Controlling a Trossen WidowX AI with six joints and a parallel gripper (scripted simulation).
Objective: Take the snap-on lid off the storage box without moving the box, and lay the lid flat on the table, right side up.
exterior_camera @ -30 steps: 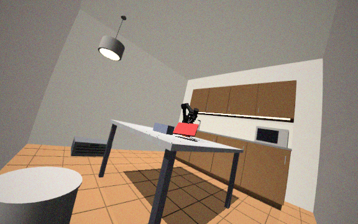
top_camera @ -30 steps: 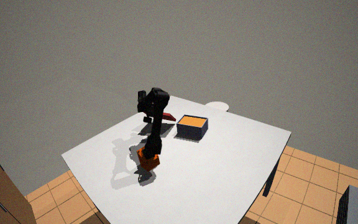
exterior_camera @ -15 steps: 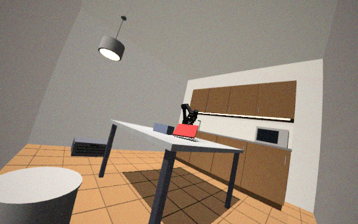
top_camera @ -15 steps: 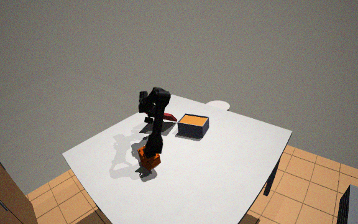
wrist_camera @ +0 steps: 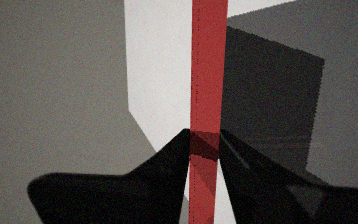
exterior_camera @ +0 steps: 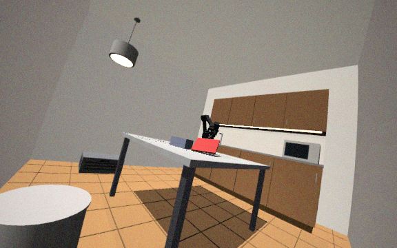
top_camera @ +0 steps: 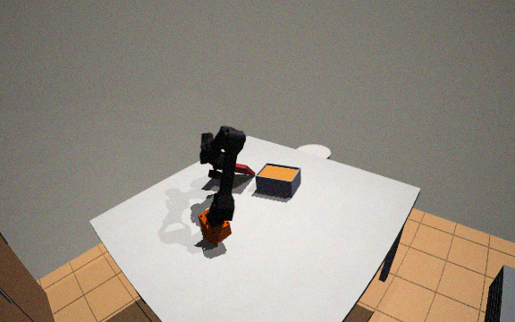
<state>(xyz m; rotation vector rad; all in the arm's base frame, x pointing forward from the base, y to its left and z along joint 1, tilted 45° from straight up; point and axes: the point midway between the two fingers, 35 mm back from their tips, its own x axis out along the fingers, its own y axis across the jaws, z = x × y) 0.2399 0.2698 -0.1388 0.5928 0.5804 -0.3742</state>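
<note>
My gripper tip is now 5 cm short of the red lid, 5 cm above it and 4 cm to the right of it. The rest, counted from my gripper tip: storage box: 21 cm to the right, 16 cm ahead, 9 cm below.
</note>
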